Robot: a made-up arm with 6 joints.
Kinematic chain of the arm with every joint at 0, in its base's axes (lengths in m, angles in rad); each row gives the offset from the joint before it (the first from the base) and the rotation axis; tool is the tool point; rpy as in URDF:
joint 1: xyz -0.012 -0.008 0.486 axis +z
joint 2: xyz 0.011 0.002 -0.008 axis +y
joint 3: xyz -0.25 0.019 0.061 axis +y
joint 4: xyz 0.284 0.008 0.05 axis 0.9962 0 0.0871
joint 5: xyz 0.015 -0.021 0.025 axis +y
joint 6: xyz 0.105 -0.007 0.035 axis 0.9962 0 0.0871
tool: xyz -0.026 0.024 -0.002 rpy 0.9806 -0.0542 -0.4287
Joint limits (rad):
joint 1: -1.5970..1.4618
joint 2: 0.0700..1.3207
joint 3: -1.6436..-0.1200
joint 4: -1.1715..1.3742
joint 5: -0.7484..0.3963
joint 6: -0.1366..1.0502
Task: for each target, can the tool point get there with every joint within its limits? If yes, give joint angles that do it. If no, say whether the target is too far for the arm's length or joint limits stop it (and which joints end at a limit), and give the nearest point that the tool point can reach.
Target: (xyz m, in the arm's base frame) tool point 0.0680 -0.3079 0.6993
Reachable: yes | joints -1.2103 1.0258 -0.6483 0.7399 -0.4249 0.1479
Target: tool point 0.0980 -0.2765 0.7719
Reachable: yes | joints -1.1070 0.9199 -0.8066 0.8048 -0.1758 0.1214
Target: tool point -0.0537 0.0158 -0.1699
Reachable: no: joint limits stop it (at a limit: joint 1, joint 2, joint 3, joint 4, joint 5, joint 6) | nearest point 0.0182 0.1880 0.3856 | short by 0.586 m
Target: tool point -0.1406 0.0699 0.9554
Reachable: yes | joints -0.9039 0.2257 -1.2946 0.9118 -0.3997 0.7848
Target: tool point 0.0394 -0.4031 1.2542
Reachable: no: too far | nearest point 0.0235 -0.2807 1.0068 | short by 0.276 m
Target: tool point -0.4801 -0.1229 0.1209
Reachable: no: joint limits stop it (at a limit: joint 1, joint 2, joint 3, joint 4, joint 6) | nearest point -0.0896 -0.1983 0.4262 | short by 0.501 m
